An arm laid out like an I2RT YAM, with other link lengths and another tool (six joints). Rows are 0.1 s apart.
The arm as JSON. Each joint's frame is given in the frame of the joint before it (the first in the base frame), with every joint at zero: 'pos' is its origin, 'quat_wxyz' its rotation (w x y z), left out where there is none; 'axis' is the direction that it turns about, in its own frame. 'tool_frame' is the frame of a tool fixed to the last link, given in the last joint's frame.
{
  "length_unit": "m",
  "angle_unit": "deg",
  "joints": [
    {
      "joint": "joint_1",
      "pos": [
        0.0,
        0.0,
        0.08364
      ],
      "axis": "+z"
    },
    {
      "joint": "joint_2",
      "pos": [
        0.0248,
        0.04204,
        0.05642
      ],
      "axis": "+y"
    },
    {
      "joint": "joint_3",
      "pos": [
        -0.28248,
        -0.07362,
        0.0
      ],
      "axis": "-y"
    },
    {
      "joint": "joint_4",
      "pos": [
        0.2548,
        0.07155,
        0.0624
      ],
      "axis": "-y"
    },
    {
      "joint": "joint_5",
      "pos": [
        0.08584,
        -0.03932,
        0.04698
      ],
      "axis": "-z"
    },
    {
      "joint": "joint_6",
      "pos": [
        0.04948,
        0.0,
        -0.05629
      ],
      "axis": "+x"
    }
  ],
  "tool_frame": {
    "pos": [
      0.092,
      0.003,
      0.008
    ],
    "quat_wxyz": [
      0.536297,
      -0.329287,
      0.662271,
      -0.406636
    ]
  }
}
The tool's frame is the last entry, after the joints.
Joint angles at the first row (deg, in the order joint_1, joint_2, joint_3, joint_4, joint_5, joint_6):
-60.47, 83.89, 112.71, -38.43, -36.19, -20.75
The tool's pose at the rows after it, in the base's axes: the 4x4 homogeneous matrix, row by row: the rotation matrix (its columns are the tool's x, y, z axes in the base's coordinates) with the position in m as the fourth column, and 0 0 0 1 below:
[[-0.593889 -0.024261 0.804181 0.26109], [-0.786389 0.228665 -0.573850 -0.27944], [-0.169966 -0.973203 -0.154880 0.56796], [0 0 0 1]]
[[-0.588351 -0.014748 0.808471 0.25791], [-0.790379 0.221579 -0.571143 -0.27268], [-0.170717 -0.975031 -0.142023 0.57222], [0 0 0 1]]
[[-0.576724 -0.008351 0.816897 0.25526], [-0.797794 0.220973 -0.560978 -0.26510], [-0.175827 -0.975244 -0.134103 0.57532], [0 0 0 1]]
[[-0.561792 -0.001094 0.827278 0.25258], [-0.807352 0.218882 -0.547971 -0.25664], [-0.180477 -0.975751 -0.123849 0.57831], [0 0 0 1]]
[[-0.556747 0.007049 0.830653 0.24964], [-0.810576 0.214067 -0.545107 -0.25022], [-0.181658 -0.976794 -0.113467 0.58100], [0 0 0 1]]
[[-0.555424 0.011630 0.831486 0.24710], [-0.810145 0.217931 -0.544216 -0.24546], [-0.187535 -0.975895 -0.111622 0.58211], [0 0 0 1]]
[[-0.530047 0.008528 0.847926 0.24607], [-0.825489 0.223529 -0.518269 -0.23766], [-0.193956 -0.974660 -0.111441 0.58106], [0 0 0 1]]
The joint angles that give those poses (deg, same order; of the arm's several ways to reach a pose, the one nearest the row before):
-60.47, 82.23, 111.55, -37.64, -36.57, -20.35
-60.47, 81.08, 111.01, -37.35, -36.88, -19.98
-60.47, 80.01, 110.50, -37.35, -37.65, -19.52
-60.46, 78.77, 109.72, -37.09, -38.62, -19.03
-60.42, 77.60, 108.95, -36.74, -38.85, -18.65
-60.41, 76.74, 108.48, -36.91, -38.90, -18.20
-60.47, 75.79, 107.48, -36.89, -40.71, -17.98

